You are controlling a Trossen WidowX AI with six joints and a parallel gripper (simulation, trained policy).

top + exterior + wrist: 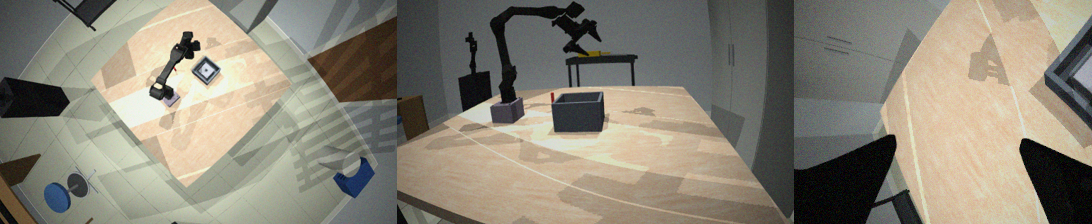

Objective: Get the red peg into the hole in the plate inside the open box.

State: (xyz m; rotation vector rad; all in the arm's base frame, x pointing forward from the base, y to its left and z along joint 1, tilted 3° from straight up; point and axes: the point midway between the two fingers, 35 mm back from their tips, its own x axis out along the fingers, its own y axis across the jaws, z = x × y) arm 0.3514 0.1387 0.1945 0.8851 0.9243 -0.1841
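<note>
My gripper tip is now 220 mm above the red peg, 200 mm past it and 10 mm to the left of it. The rest, counted from my gripper tip: dark box 240 mm below, 180 mm to the right, 30 mm behind; then plate 220 mm below, 180 mm to the right, 30 mm behind.
</note>
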